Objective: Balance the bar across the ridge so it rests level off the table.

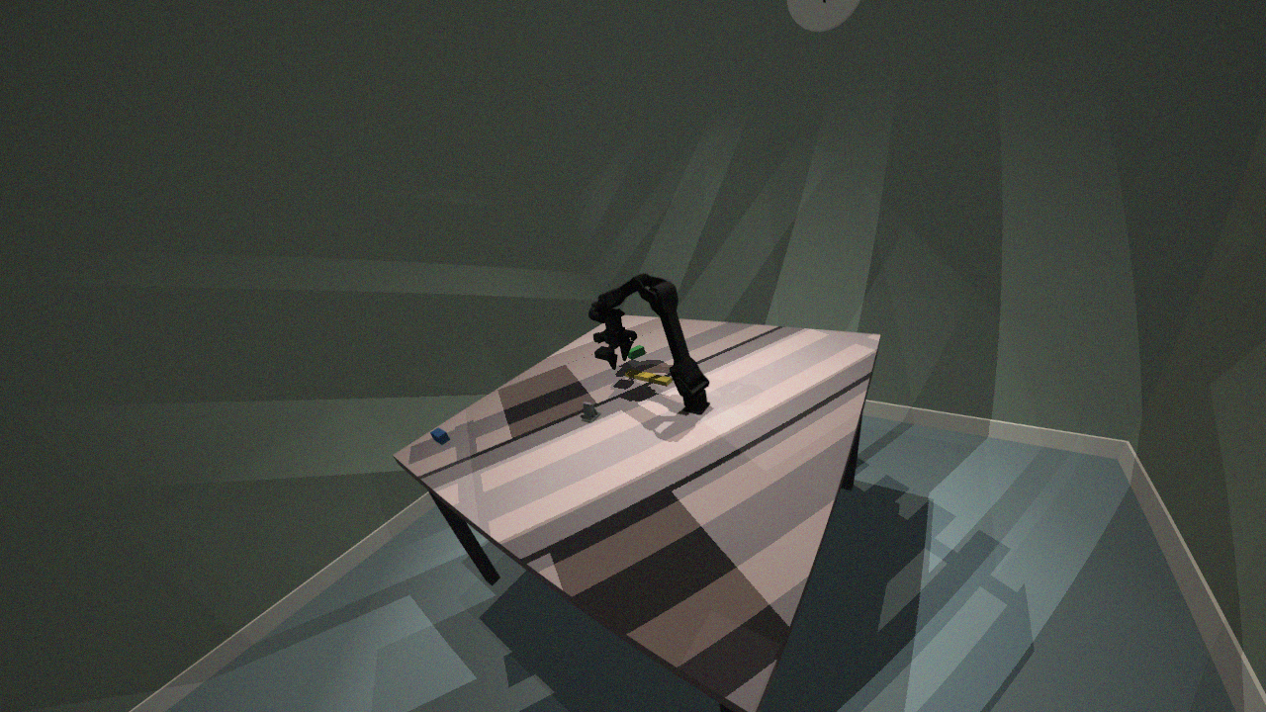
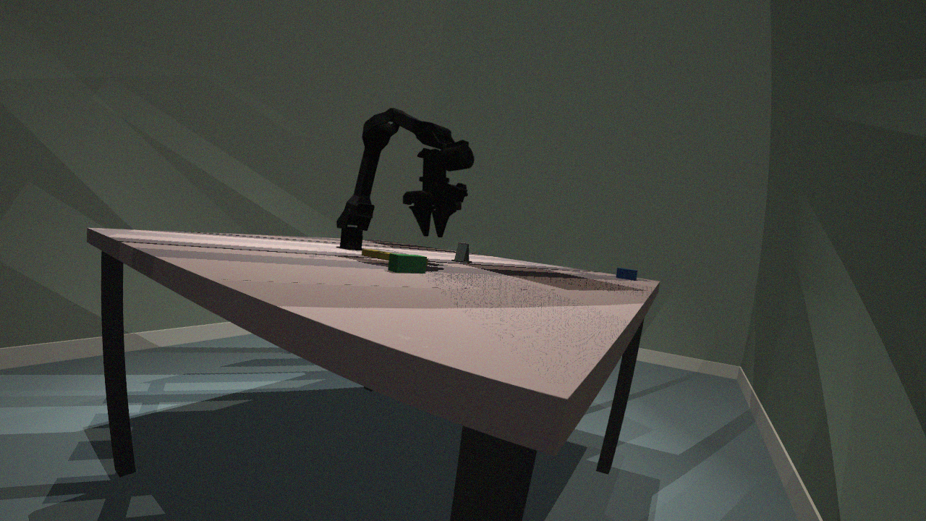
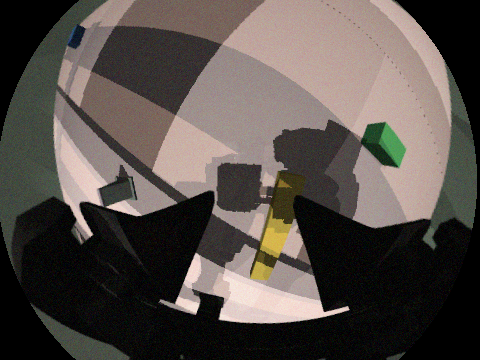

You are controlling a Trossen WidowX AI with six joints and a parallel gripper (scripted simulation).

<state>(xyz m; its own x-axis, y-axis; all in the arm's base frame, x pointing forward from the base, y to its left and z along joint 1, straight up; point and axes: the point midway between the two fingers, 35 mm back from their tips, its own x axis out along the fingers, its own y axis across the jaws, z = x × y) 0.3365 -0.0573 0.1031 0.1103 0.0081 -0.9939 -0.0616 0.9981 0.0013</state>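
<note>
Right now the bar is 8 cm behind my gripper tip, 6 cm below it and 4 cm to the right of it. Also, from my gripper tip: blue block (56 cm to the left, 40 cm ahead, 5 cm below); green block (19 cm to the right, 8 cm ahead, 5 cm below).
</note>
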